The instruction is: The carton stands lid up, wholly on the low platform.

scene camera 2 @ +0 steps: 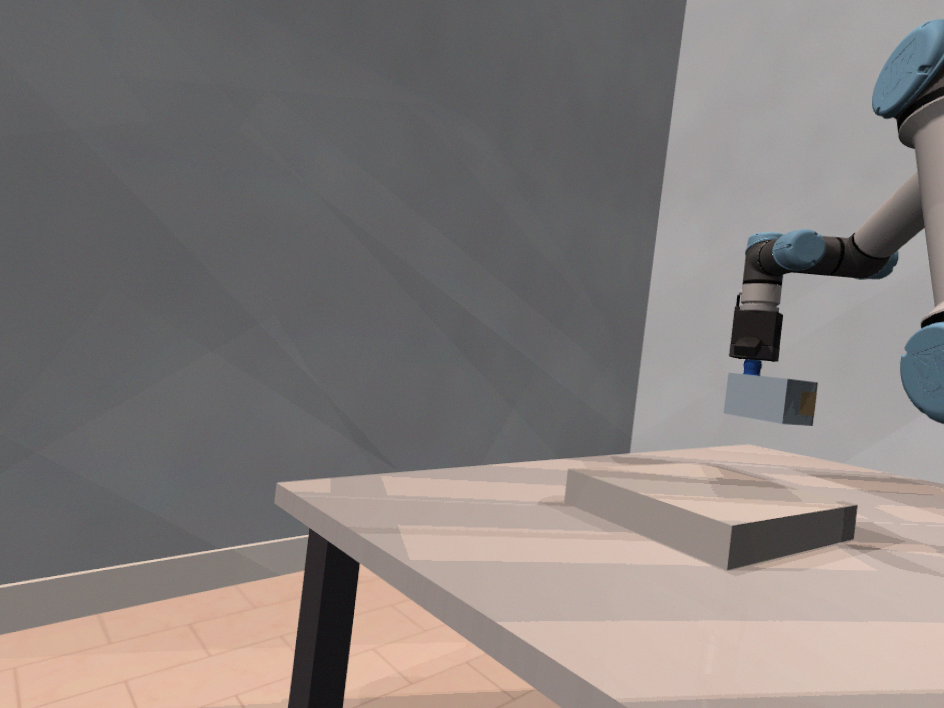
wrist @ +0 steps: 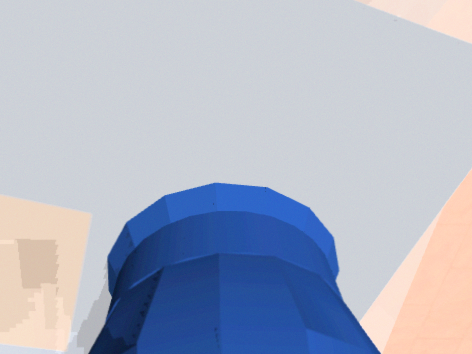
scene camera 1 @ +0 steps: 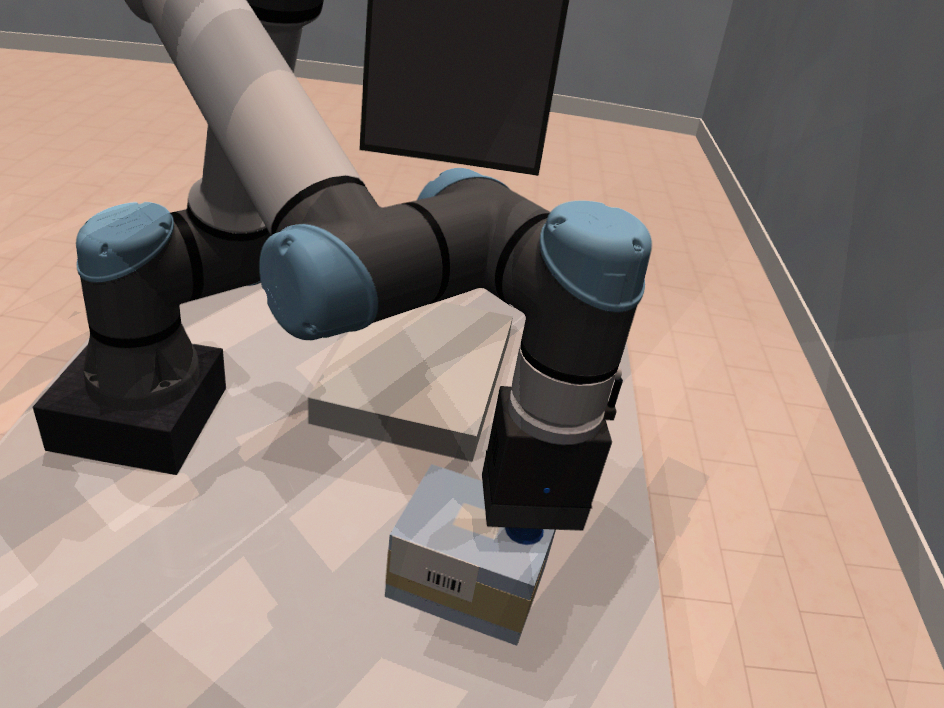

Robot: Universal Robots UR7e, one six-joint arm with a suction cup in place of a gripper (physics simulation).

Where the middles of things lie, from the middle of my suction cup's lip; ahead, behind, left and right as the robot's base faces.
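Scene:
With the carton point(scene camera 1: 442, 559) as reference, my suction cup is 6 cm above it, 4 cm past it and 1 cm to the right of it. Going by their middles, the carton is the nearest to my suction cup of the things named here. The low platform point(scene camera 1: 423, 379) is 20 cm below my suction cup, 50 cm to the left of it and 9 cm behind it.

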